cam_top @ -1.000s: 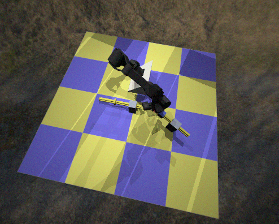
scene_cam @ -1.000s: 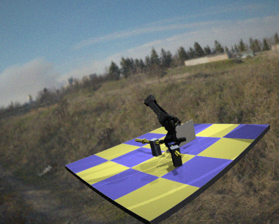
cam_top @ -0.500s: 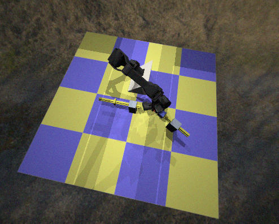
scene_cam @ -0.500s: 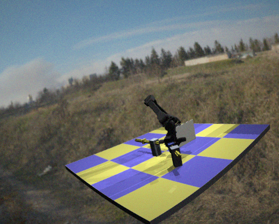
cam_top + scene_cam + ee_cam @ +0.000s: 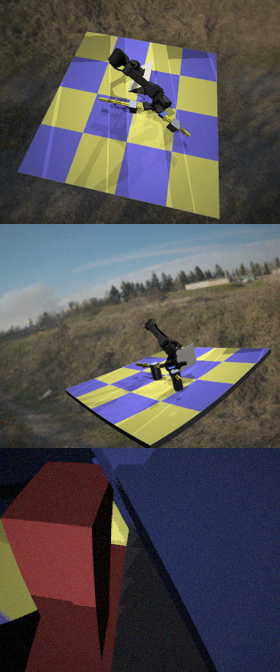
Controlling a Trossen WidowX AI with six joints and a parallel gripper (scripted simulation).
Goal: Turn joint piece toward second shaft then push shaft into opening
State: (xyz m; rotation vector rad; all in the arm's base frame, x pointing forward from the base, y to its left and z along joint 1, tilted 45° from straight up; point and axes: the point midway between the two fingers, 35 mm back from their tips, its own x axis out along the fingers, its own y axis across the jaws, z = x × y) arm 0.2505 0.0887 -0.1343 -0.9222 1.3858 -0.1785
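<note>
The red joint piece lies 50 mm above my gripper tip.
</note>
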